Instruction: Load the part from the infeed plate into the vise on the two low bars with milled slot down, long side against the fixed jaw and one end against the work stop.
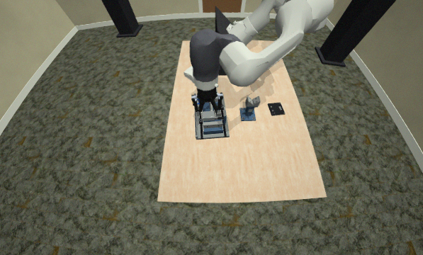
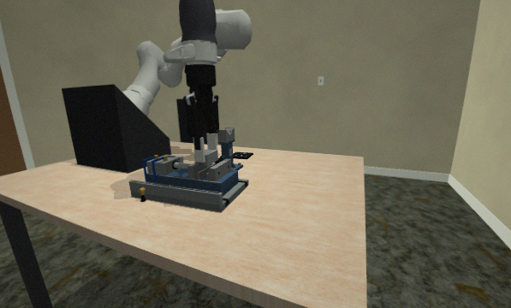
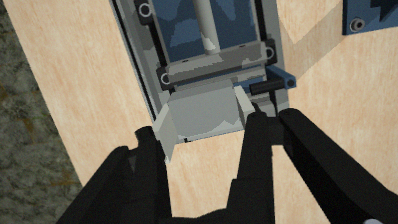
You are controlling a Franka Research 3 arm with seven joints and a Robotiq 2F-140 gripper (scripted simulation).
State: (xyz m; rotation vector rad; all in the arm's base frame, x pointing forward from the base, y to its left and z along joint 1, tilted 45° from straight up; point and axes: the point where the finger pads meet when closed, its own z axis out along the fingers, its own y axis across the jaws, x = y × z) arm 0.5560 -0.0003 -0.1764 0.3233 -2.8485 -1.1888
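Right now my hand is 30 mm above the grey part. Round my hand: work stop 10 mm behind, 70 mm to the left, 50 mm below; then moving jaw 40 mm behind, 10 mm to the left, 70 mm below; then fixed jaw 30 mm ahead, 20 mm to the left, 70 mm below.
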